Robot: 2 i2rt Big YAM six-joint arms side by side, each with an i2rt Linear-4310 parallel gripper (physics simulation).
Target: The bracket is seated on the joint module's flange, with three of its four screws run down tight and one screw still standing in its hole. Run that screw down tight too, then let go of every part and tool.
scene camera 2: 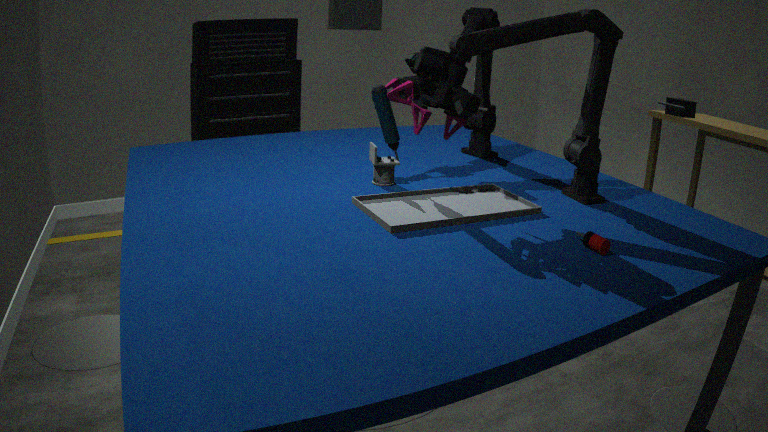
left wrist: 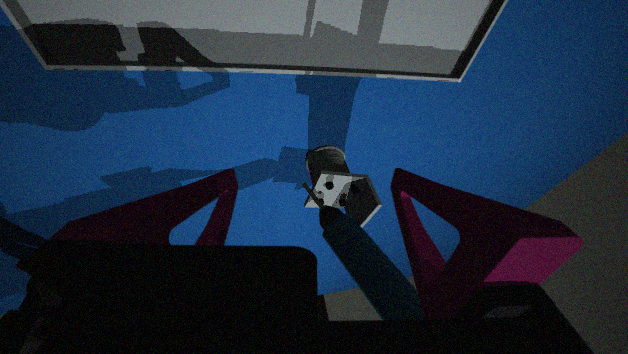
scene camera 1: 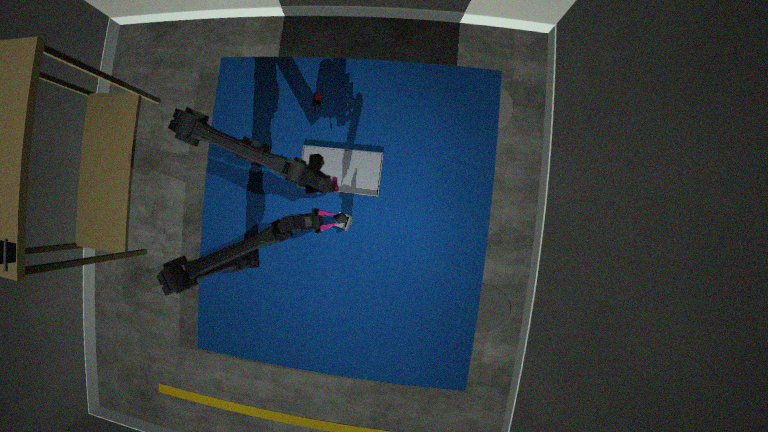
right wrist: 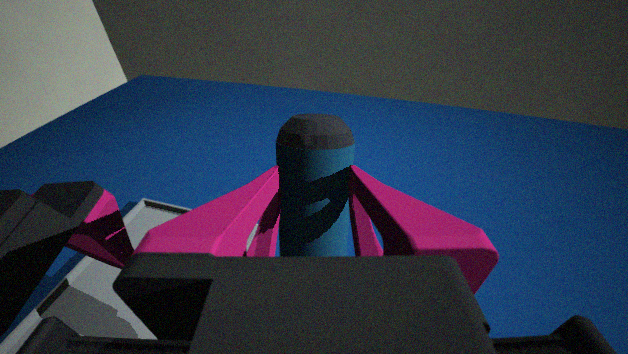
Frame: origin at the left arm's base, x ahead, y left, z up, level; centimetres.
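Seen in the pictures: left gripper, fingertip midpoint: (scene camera 2: 430, 136) (left wrist: 314, 177) (scene camera 1: 328, 190); right gripper, fingertip midpoint: (scene camera 2: 382, 95) (scene camera 1: 339, 218) (right wrist: 314, 176); left arm's base, link origin: (scene camera 2: 582, 197); right arm's base, link origin: (scene camera 2: 479, 154) (scene camera 1: 251, 256).
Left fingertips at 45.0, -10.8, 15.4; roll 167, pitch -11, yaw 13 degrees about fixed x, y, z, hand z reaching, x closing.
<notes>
Pixels of each thing's top centre, then the offset from my left fingertips to it, as dx, dy, dz. Level surfaces: height alone.
- joint module, top centre: (left wrist: 335, 192) (scene camera 2: 384, 160) +7.9, -12.7, -9.0
- red-handled tool, top centre: (scene camera 2: 592, 232) (scene camera 1: 316, 101) -20.8, +43.0, -12.0
- blue table top, surface height: dz -15.4
The joint module (scene camera 2: 383, 175) (left wrist: 326, 160) stands upright on the blue table. The pale bracket (scene camera 2: 373, 152) (left wrist: 367, 201) sits on its flange, with dark screw heads on its plate. My right gripper (scene camera 1: 337, 219) (scene camera 2: 386, 91) (right wrist: 314, 176) is shut on the blue screwdriver (scene camera 2: 387, 119) (left wrist: 371, 266) (right wrist: 316, 200), which leans, shaft down. In the left wrist view its thin shaft crosses the bracket's left edge; whether its tip touches the standing screw cannot be told. My left gripper (scene camera 1: 336, 184) (scene camera 2: 433, 134) (left wrist: 314, 177) is open and empty, above and to one side of the module.
A shallow pale tray (scene camera 1: 379, 174) (scene camera 2: 390, 229) (left wrist: 459, 78) lies beside the module. A red-handled tool (scene camera 1: 317, 99) (scene camera 2: 597, 243) lies on the blue table top (scene camera 1: 408, 300) (scene camera 2: 241, 300), beyond the tray from the module. The two arms reach in close to each other.
</notes>
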